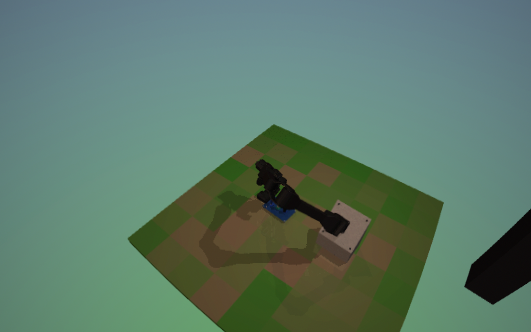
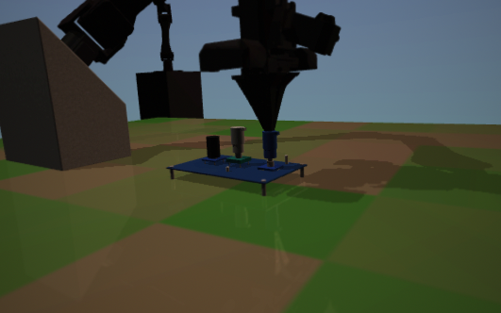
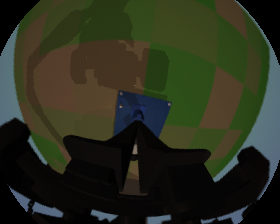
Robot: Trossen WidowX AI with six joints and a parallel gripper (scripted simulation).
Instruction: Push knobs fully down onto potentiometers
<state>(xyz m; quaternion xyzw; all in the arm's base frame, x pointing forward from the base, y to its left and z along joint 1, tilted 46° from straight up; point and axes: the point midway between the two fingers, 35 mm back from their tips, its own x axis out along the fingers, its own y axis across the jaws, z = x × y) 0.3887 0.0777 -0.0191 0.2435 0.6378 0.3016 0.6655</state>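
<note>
The blue knob lies 1 cm below my gripper tip.
</note>
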